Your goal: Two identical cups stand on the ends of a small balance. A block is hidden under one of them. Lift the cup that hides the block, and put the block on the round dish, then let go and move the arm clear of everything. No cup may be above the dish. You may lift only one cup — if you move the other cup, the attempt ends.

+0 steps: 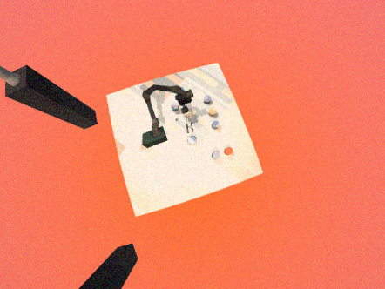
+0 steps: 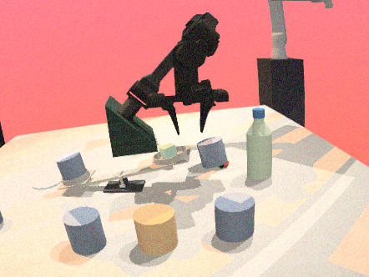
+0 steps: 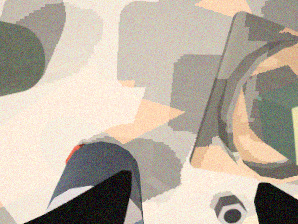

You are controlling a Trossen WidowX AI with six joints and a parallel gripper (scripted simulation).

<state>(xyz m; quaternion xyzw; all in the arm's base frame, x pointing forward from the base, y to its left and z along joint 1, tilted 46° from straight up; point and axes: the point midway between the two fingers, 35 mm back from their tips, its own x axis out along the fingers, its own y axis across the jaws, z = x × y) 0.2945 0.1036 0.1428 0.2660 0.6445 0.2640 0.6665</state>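
Right now the pale green block is 3 cm ahead of my gripper tip, 6 cm to the right of it and 3 cm below it. From my gripper tip the other things lie so: red toy car 6 cm behind, 7 cm to the left, 10 cm below; then pale green bottle 5 cm ahead, 16 cm to the left; then balance beam 1 cm ahead, 18 cm to the right, 9 cm below.
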